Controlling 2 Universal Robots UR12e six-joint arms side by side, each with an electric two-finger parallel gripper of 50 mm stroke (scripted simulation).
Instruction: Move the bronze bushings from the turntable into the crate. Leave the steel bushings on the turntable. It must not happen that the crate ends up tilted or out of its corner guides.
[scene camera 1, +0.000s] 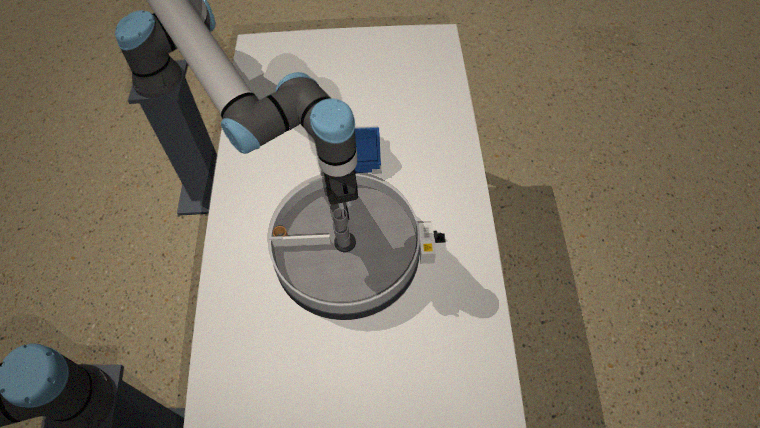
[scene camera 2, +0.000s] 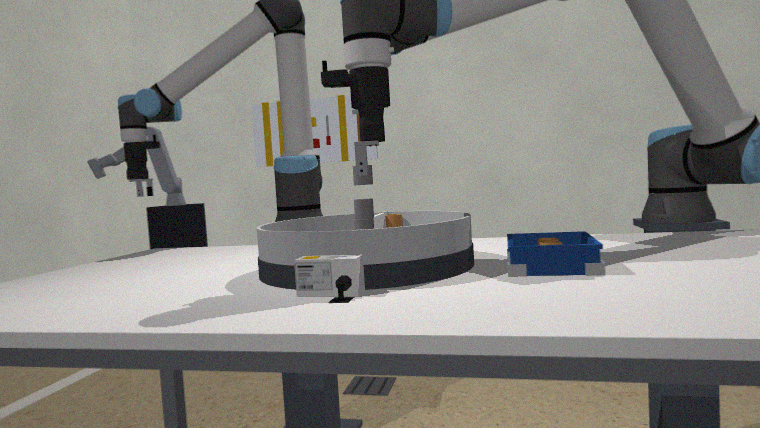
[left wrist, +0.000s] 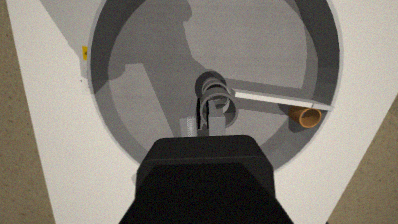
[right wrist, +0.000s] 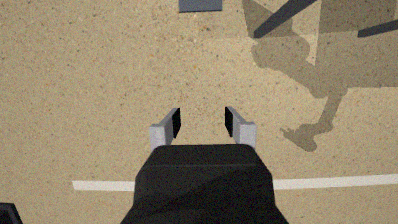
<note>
In view: the left gripper (scene camera 2: 362, 175), the right gripper (scene camera 2: 145, 196) and a blue crate (scene camera 2: 541, 260).
The blue crate shows as well in scene camera 1 (scene camera 1: 367, 139). The left gripper is seen too in the left wrist view (left wrist: 203, 107). The right gripper shows as well in the right wrist view (right wrist: 202, 116). The right wrist view does not show the blue crate: it is out of frame.
</note>
